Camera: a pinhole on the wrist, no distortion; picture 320 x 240 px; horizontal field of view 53.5 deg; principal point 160.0 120.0 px. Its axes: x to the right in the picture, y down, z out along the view. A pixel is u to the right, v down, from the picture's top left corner.
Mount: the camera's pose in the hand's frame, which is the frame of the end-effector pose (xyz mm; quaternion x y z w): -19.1 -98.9 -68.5 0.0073 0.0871 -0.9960 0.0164
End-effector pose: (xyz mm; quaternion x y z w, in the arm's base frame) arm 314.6 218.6 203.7 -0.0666 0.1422 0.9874 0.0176
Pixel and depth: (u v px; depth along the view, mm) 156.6 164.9 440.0
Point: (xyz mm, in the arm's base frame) 299.8 545.3 476.8
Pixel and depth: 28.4 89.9 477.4
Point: 99.5 463.9 536.3
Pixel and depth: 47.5 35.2 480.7
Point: 123.1 391.2 579.2
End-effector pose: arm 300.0 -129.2 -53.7 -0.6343 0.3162 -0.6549 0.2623
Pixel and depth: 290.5 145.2 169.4
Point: 407.9 25.5 -6.8
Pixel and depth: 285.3 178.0 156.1
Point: 392.6 28.4 8.3
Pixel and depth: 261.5 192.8 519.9
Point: 747.3 182.6 52.7
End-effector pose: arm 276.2 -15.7 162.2 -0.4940 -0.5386 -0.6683 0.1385
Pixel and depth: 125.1 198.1 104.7
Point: 193.5 61.7 70.8
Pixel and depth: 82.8 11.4 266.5
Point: 327.0 199.0 148.6
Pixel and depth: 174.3 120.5 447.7
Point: 359.6 355.4 -3.0
